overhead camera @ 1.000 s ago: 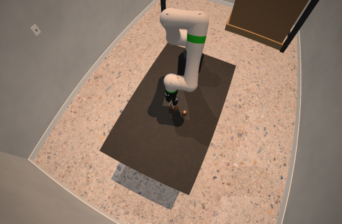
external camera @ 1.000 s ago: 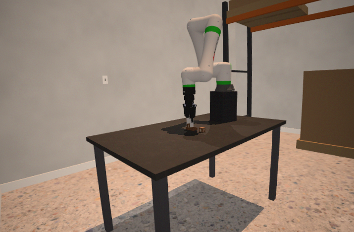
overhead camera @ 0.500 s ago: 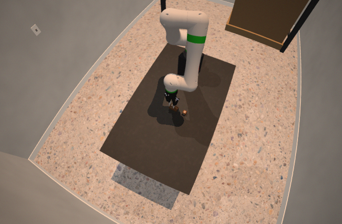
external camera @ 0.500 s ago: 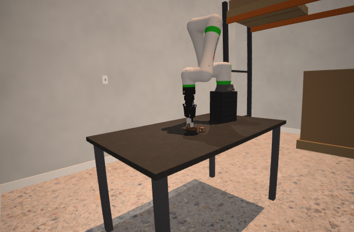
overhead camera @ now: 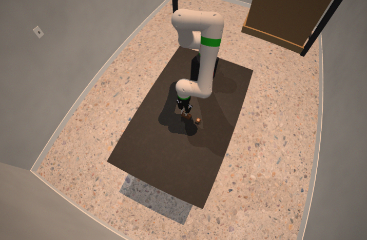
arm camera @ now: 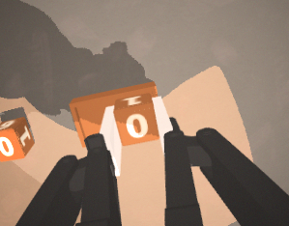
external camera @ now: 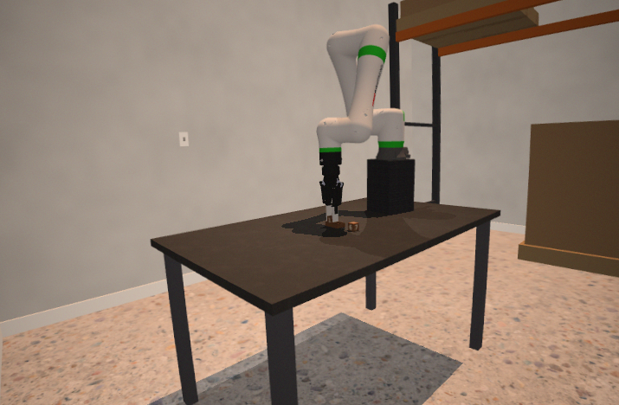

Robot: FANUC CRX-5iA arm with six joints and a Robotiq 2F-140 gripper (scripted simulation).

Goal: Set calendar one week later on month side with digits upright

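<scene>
Right now the brown tray is 4 cm below my hand and 2 cm to the left of it.
</scene>
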